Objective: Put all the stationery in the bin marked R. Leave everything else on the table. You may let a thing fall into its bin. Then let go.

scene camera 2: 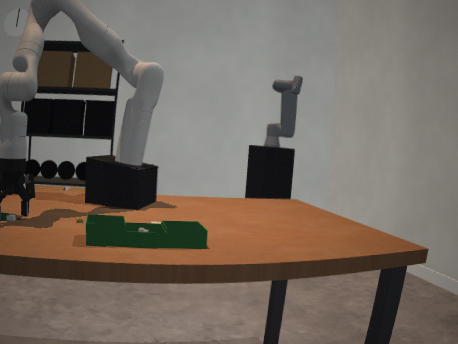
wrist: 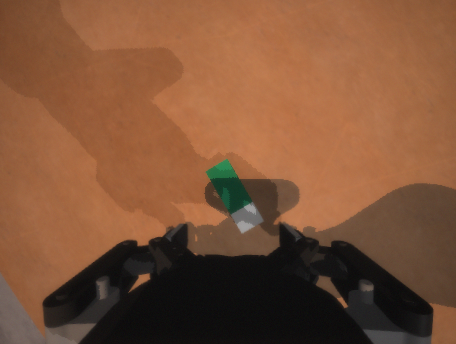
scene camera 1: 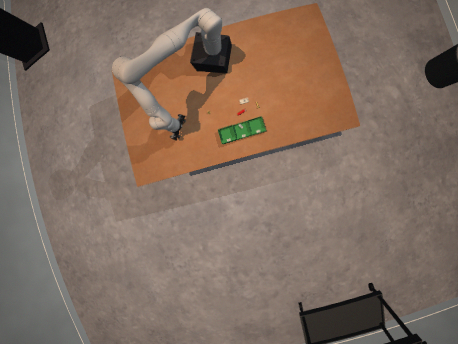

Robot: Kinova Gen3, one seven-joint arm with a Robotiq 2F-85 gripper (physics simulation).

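Where they show: gripper, between the fingertips: (scene camera 2: pixel 11 218) (wrist: pixel 233 234) (scene camera 1: pixel 181 128); arm's base, origin of its link: (scene camera 2: pixel 128 162) (scene camera 1: pixel 212 47).
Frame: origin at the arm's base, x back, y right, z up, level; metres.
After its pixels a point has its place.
Observation:
A green eraser with a white end (wrist: pixel 234 195) {x -0.280, y 0.390, z -0.117 m} (scene camera 2: pixel 10 218) {x -0.299, y 0.370, z -0.124 m} lies on the table, slanted in the wrist view; the arm largely hides it in scene camera 1. My gripper (scene camera 1: pixel 178 128) {x -0.308, y 0.366, z -0.121 m} (scene camera 2: pixel 12 207) {x -0.308, y 0.366, z -0.121 m} (wrist: pixel 233 234) {x -0.308, y 0.366, z -0.121 m} is open and empty, pointing down low over the eraser. In the wrist view the white end shows near the gap between the fingertips. A green tray of three bins (scene camera 1: pixel 235 132) {x -0.465, y 0.095, z -0.123 m} (scene camera 2: pixel 170 241) {x -0.520, y 0.013, z -0.115 m} stands to the right; its white labels are too small to read. A small pale grey thing (scene camera 1: pixel 240 126) {x -0.449, y 0.055, z -0.108 m} (scene camera 2: pixel 143 230) {x -0.456, y 0.055, z -0.108 m} lies in the middle bin.
A small yellow-green nut (scene camera 1: pixel 208 112) {x -0.294, y 0.185, z -0.121 m} (scene camera 2: pixel 79 220) {x -0.301, y 0.185, z -0.124 m} lies between gripper and tray. Behind the tray lie a red thing (scene camera 1: pixel 241 112) {x -0.378, y 0.017, z -0.117 m}, a white piece (scene camera 1: pixel 244 101) {x -0.326, y -0.026, z -0.123 m} and a small brass-coloured thing (scene camera 1: pixel 257 105) {x -0.379, y -0.081, z -0.121 m}. The arm's black base (scene camera 1: pixel 211 62) {x -0.077, y 0.043, z -0.001 m} (scene camera 2: pixel 120 185) {x -0.095, y 0.041, z -0.062 m} stands at the table's back.

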